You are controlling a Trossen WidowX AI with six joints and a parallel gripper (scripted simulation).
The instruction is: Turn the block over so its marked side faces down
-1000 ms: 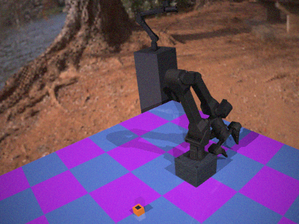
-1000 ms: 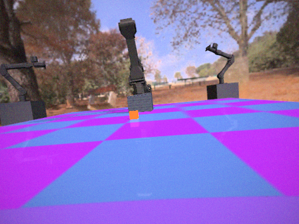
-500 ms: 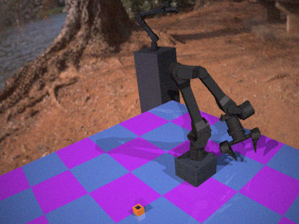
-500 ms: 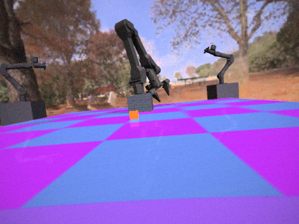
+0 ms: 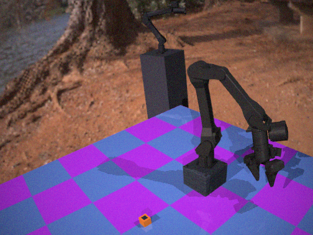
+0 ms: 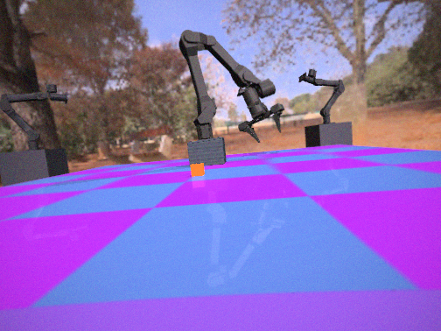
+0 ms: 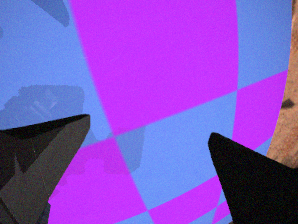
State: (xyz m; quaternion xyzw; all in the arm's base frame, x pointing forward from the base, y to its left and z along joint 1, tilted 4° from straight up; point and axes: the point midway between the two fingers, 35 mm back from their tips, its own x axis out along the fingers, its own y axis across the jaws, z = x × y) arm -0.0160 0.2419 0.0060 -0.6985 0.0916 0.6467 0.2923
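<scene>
My gripper tip is now 330 mm short of the orange block, 300 mm to the left of it and 50 mm above it.
</scene>
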